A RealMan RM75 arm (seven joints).
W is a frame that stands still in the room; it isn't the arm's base.
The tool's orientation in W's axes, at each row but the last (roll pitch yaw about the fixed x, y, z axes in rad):
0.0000, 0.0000, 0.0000
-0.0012, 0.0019, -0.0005
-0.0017, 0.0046, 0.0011
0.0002, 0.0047, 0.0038
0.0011, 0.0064, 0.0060
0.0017, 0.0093, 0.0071
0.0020, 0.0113, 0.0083
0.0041, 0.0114, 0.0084
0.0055, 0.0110, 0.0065
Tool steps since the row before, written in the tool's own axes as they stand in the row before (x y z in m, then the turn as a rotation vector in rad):
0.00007, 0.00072, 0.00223, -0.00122, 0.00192, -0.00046
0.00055, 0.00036, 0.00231, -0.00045, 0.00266, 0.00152
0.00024, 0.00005, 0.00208, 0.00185, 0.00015, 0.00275
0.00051, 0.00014, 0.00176, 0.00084, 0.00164, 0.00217
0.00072, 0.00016, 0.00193, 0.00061, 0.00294, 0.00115
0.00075, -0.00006, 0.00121, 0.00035, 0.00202, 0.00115
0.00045, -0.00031, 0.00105, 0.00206, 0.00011, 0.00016
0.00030, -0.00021, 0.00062, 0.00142, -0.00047, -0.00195
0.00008, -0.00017, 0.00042, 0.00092, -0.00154, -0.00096
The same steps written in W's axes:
0.00007, 0.00072, 0.00223, -0.00122, 0.00192, -0.00046
0.00055, 0.00036, 0.00231, -0.00045, 0.00266, 0.00152
0.00025, 0.00005, 0.00208, 0.00186, 0.00016, 0.00274
0.00052, 0.00014, 0.00176, 0.00084, 0.00164, 0.00217
0.00073, 0.00016, 0.00193, 0.00060, 0.00294, 0.00115
0.00076, -0.00006, 0.00120, 0.00035, 0.00202, 0.00115
0.00046, -0.00031, 0.00104, 0.00206, 0.00013, 0.00014
0.00031, -0.00021, 0.00062, 0.00140, -0.00045, -0.00197
0.00009, -0.00017, 0.00042, 0.00092, -0.00153, -0.00098

